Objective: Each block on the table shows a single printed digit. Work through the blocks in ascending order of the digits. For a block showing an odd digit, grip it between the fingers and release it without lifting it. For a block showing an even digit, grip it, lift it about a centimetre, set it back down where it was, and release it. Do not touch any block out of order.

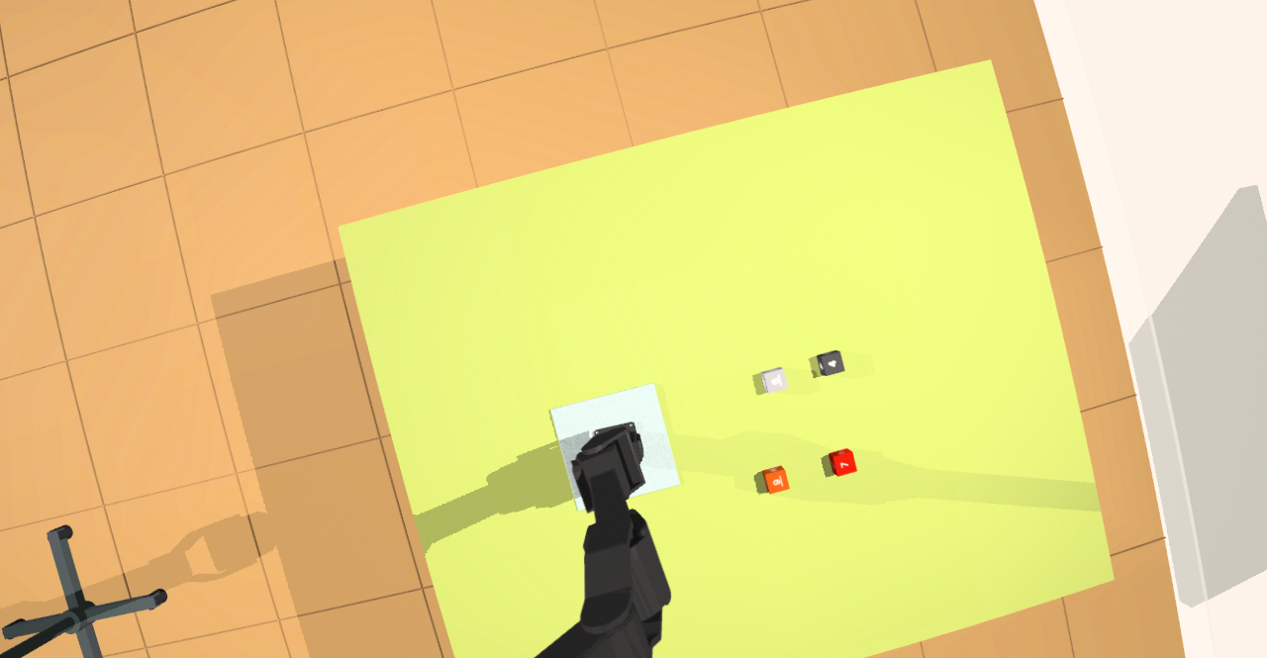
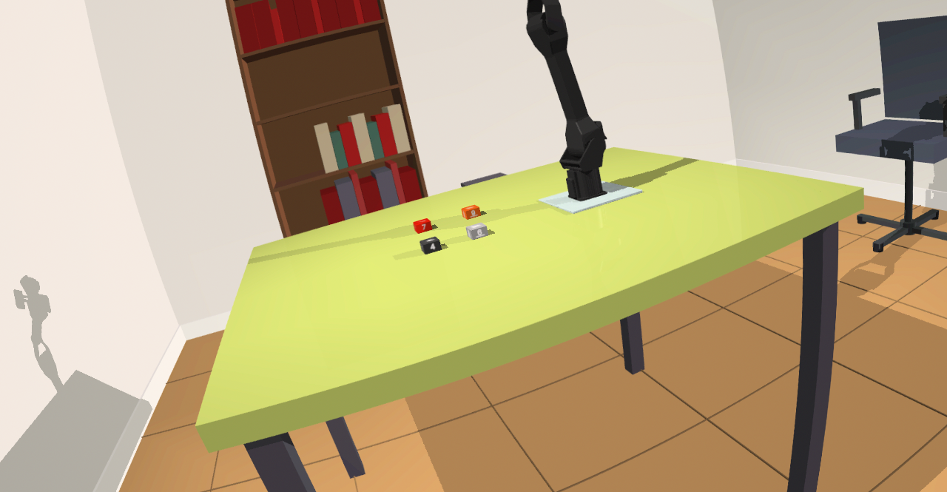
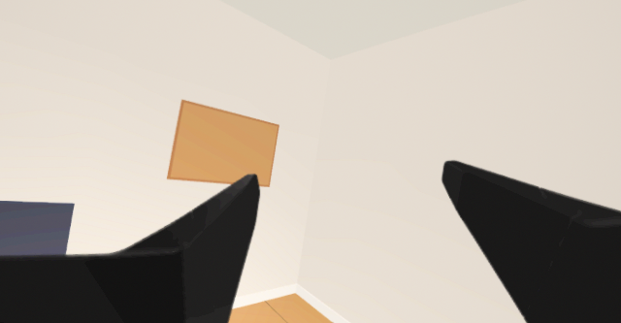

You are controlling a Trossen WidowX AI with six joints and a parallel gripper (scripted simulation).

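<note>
My gripper tip is 690 mm above the black block, 670 mm short of it and 10 mm to the left of it. From my gripper tip the other things lie so: red block: 690 mm below, 660 mm ahead, 170 mm to the right; grey block: 690 mm below, 580 mm ahead, 20 mm to the right; orange block: 690 mm below, 550 mm ahead, 170 mm to the right.
</note>
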